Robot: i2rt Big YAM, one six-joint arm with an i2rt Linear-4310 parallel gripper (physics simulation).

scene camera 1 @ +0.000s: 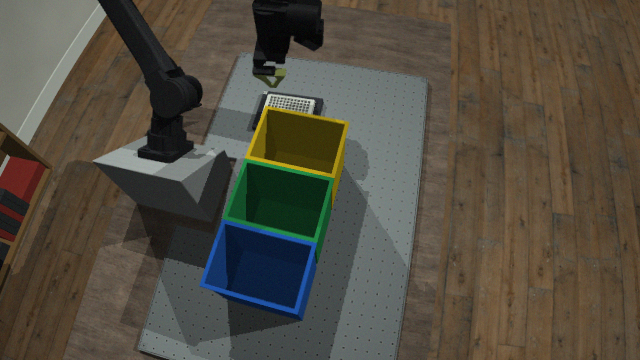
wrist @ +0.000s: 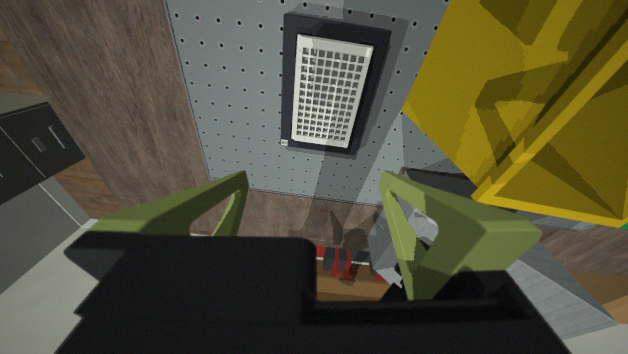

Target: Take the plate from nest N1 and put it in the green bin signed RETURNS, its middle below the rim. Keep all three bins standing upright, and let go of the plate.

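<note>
The white gridded plate lies in the dark nest, beside the yellow bin; in scene camera 1 the yellow bin hides its near edge. My gripper is open and empty, above the board near the nest. In the wrist view the plate shows beyond the gap between the green fingertips. The green bin stands upright in the middle of the row, with no plate visible inside; its sign does not show. The yellow bin and the blue bin stand upright on either side of it.
The three bins form a close row on the perforated grey board, the yellow one nearest the nest. The arm's grey wedge-shaped base stands left of the bins. A bookshelf with red and dark books is at the far left.
</note>
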